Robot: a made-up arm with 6 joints.
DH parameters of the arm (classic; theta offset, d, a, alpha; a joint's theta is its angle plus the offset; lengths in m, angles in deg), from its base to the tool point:
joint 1: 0 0.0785 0 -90
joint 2: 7.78 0 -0.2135 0
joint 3: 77.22 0 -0.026 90
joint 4: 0 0.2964 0 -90
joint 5: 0 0 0.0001 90
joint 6: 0 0.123 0 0
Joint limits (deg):
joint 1: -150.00..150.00
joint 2: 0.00..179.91
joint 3: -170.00..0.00
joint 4: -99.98..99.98
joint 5: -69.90..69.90
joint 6: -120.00..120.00
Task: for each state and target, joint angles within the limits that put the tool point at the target. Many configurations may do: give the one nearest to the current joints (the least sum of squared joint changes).
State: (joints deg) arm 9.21 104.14 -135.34 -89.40 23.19 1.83
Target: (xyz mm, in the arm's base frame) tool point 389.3 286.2 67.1
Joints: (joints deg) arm 42.73 116.23 -81.21 -80.89 26.34 1.83
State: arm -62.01 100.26 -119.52 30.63 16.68 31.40
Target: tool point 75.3 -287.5 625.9
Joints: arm -76.05 96.18 -142.67 30.62 3.41 31.40
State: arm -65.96 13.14 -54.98 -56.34 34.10 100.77
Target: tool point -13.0 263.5 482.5
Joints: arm -104.98 0.00 -94.18 -59.92 49.25 100.77
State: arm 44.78 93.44 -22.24 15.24 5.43 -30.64
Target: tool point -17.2 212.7 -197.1
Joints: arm 93.82 131.10 -41.03 17.59 4.58 -30.64
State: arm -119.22 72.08 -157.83 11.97 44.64 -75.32
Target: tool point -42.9 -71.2 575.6
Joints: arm -125.18 57.00 -127.01 2.96 69.90 -75.32
